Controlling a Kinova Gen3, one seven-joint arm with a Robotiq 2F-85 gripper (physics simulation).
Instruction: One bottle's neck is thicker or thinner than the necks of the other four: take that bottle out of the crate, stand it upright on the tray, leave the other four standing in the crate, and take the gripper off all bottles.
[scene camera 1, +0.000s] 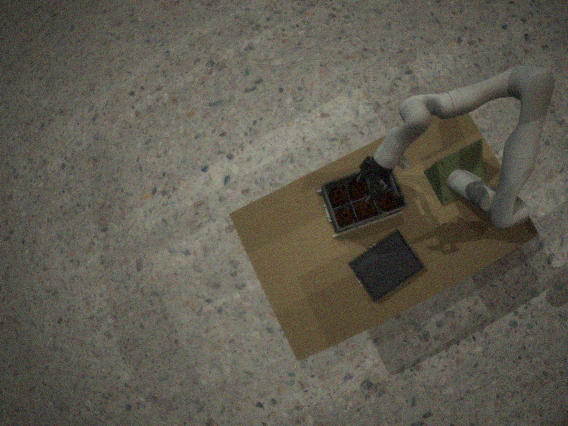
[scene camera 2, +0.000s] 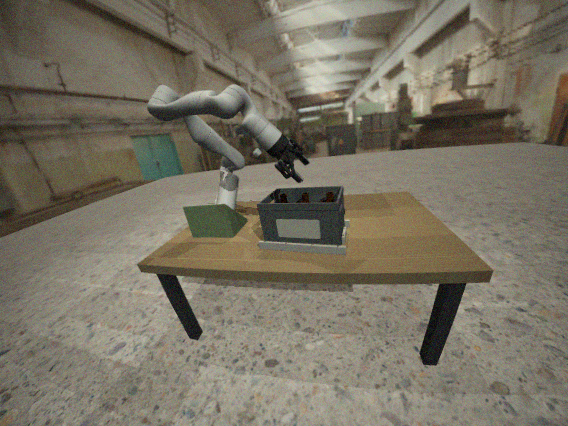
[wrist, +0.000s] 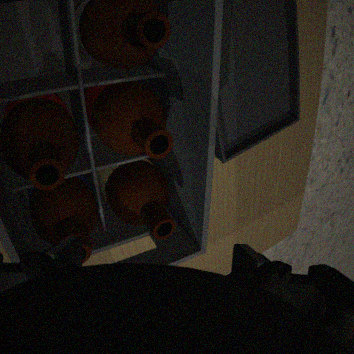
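Where they show: gripper, fingertip midpoint: (scene camera 1: 363, 192) (scene camera 2: 304, 172) (wrist: 156, 258); arm's base, origin of the base link: (scene camera 1: 455, 179) (scene camera 2: 224, 213).
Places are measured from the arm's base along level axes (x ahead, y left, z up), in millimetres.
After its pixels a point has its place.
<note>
The dark grey crate (scene camera 1: 370, 221) @(z -46, x 394, y 16 mm) (scene camera 2: 269, 225) @(z 20, x 293, y -162 mm) (wrist: 192, 150) @(z 76, x 426, y 8 mm) holds five brown bottles, all standing in their compartments. In the wrist view they are the top right bottle (wrist: 153, 31) @(z 89, x 315, y -27 mm), middle right bottle (wrist: 159, 143) @(z 89, x 402, y -31 mm), bottom right bottle (wrist: 164, 228) @(z 89, x 496, y -35 mm), middle left bottle (wrist: 47, 175) @(z 89, x 400, y -122 mm) and partly hidden bottom left bottle (wrist: 82, 245) @(z 88, x 478, y -116 mm). The bottom right bottle's mouth looks smallest; perspective makes the neck comparison uncertain. The upper left compartment is empty. The dark tray (scene camera 1: 386, 266) @(z -69, x 402, y 214 mm) (wrist: 260, 85) @(z -69, x 431, y 234 mm) bears no bottle. My gripper (scene camera 1: 376, 191) (scene camera 2: 303, 171) @(z 181, x 421, y -78 mm) (wrist: 156, 258) @(z 181, x 421, y -78 mm) is open and empty above the crate, touching no bottle.
A green wedge-shaped block (scene camera 1: 452, 167) @(z 42, x 13, y -48 mm) (scene camera 2: 210, 221) @(z 6, x -13, y -97 mm) stands on the wooden table (scene camera 1: 280, 250) @(z -74, x 789, y -17 mm) (scene camera 2: 400, 250) @(z -74, x 724, y -158 mm) between the crate and the arm's base. Light strips (scene camera 2: 302, 247) @(z -55, x 408, y -181 mm) run along the crate's foot. The crate's walls rise around the bottles, and thin dividers part the compartments.
</note>
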